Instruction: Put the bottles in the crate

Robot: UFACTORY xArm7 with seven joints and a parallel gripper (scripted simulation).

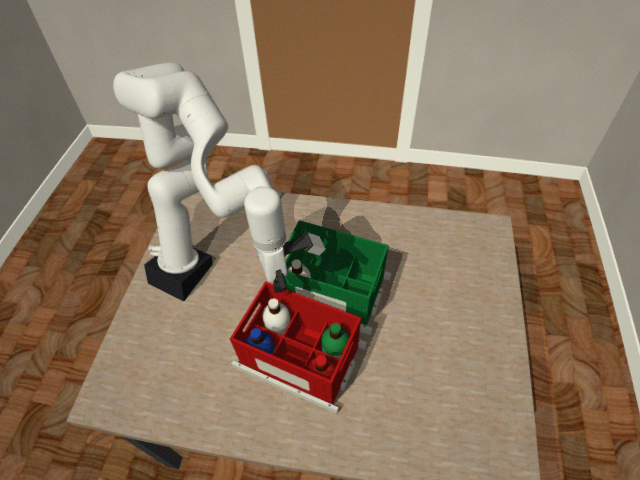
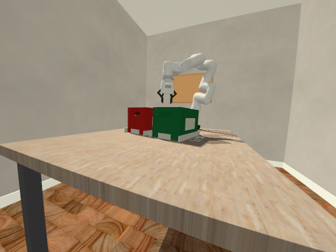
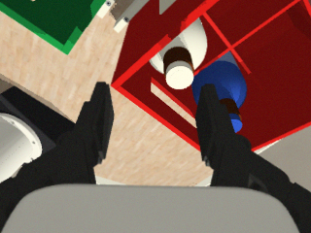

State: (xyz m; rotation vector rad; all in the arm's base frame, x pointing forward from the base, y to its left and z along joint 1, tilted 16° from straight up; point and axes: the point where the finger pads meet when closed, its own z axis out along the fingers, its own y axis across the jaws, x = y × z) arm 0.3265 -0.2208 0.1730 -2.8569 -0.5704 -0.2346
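My hand is 15 cm above the white-labelled bottle, 3 cm to the left of it and 1 cm past it. From my hand the other things lie so: red crate 16 cm below, 11 cm to the right, 5 cm ahead; green-labelled bottle 15 cm below, 15 cm ahead, 10 cm to the right; blue-labelled bottle 15 cm below, 12 cm to the right, 5 cm behind.
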